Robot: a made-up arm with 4 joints. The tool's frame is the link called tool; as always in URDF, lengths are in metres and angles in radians. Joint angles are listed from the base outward. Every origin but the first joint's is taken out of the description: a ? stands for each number. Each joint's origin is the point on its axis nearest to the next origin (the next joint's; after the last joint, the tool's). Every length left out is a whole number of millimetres.
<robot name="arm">
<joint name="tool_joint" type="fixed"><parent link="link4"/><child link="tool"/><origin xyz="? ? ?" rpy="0 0 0"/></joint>
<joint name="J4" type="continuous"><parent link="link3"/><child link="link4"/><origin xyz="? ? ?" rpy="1.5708 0 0"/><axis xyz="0 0 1"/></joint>
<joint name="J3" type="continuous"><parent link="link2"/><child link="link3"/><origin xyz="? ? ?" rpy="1.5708 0 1.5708"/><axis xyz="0 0 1"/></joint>
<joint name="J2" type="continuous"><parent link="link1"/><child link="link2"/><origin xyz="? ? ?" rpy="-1.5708 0 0"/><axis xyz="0 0 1"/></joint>
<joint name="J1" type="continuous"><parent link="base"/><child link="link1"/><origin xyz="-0.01 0 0.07" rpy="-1.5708 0 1.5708"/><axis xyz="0 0 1"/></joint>
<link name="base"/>
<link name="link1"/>
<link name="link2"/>
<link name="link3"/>
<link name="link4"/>
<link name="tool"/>
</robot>
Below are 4 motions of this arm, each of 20 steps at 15 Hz.
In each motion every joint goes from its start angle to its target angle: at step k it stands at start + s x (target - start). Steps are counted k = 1, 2, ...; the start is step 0. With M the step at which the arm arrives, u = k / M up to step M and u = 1 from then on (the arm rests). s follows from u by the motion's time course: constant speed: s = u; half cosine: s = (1 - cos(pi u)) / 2; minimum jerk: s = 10 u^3 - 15 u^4 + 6 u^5.
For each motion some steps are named. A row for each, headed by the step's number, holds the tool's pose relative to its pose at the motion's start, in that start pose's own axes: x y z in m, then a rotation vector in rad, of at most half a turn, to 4 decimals.
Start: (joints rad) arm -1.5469 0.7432 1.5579 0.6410
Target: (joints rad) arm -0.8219 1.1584 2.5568 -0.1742
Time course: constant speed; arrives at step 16
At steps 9, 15, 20:
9: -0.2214 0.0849 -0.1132 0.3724 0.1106 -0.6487
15: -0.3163 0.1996 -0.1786 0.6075 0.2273 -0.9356
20: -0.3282 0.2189 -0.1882 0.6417 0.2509 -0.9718

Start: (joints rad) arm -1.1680 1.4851 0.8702 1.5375
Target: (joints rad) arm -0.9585 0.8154 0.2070 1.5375
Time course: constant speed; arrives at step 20
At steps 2, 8, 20:
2: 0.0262 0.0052 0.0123 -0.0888 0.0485 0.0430
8: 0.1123 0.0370 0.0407 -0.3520 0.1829 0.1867
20: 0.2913 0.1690 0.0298 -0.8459 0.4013 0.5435

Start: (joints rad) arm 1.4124 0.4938 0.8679 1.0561
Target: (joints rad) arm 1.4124 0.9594 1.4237 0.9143
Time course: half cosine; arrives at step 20
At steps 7, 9, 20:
7: -0.0582 -0.0069 -0.0326 0.1829 -0.0116 -0.1133
9: -0.0879 -0.0045 -0.0506 0.2850 -0.0193 -0.1682
20: -0.1854 0.0387 -0.1137 0.6943 -0.0566 -0.3305

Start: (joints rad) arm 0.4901 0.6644 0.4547 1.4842
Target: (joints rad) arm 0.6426 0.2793 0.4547 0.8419
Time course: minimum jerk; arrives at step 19
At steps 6, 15, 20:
6: 0.0023 0.0065 -0.0020 -0.0239 0.0487 -0.0647
15: 0.0030 0.0506 -0.0061 -0.1643 0.2266 -0.3290
20: 0.0025 0.0559 -0.0062 -0.1800 0.2405 -0.3522

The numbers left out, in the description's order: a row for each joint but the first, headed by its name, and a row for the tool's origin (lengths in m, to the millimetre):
tool: 0.08 -0.25 0
J4: 0 0.14 0
J3: 0.13 0.33 0
J2: 0.04 -0.16 0

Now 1 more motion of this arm.
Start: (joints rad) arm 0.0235 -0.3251 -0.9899 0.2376
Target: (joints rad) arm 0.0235 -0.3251 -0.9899 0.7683
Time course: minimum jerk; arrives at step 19
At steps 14, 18, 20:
14: 0.1042 0.0630 0.0000 0.0000 0.0000 0.4681
18: 0.1154 0.0747 0.0000 0.0000 0.0000 0.5300
20: 0.1155 0.0749 0.0000 0.0000 0.0000 0.5307

